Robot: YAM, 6 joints.
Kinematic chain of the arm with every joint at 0, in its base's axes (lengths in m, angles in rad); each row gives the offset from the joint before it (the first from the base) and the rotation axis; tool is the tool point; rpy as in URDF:
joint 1: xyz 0 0 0.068 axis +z
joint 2: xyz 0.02 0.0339 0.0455 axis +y
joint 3: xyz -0.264 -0.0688 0 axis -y
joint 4: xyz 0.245 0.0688 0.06 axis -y
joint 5: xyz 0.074 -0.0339 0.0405 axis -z
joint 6: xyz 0.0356 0 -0.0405 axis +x
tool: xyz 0 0 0 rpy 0 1.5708 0
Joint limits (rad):
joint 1: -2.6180..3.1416
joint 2: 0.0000..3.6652
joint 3: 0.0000..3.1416
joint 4: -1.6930..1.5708
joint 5: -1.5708..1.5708
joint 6: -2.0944..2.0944
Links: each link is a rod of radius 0.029 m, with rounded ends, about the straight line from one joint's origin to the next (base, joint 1, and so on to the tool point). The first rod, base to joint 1, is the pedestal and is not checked.
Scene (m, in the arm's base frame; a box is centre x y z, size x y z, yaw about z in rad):
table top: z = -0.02
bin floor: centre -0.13 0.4 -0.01 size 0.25 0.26 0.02 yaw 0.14
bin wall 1: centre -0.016 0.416 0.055 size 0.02 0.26 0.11 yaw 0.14
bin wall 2: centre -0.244 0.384 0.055 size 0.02 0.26 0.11 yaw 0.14
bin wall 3: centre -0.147 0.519 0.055 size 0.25 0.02 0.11 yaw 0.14
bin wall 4: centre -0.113 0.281 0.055 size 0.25 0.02 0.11 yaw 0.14
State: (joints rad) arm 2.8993 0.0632 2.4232 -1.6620 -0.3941 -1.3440
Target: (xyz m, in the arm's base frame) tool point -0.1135 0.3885 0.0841
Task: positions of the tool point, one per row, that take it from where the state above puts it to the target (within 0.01 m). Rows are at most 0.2 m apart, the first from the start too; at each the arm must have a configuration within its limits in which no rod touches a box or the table.
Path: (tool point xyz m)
1: 0.2561 -0.1151 0.4449
2: 0.1257 -0.0845 0.5203
3: -0.0028 -0.0129 0.5470
4: -0.1067 0.0887 0.5231
5: -0.1702 0.2009 0.4530
6: -0.1877 0.3011 0.3465
7: -0.1641 0.3684 0.2181
8: -0.1135 0.3885 0.0841

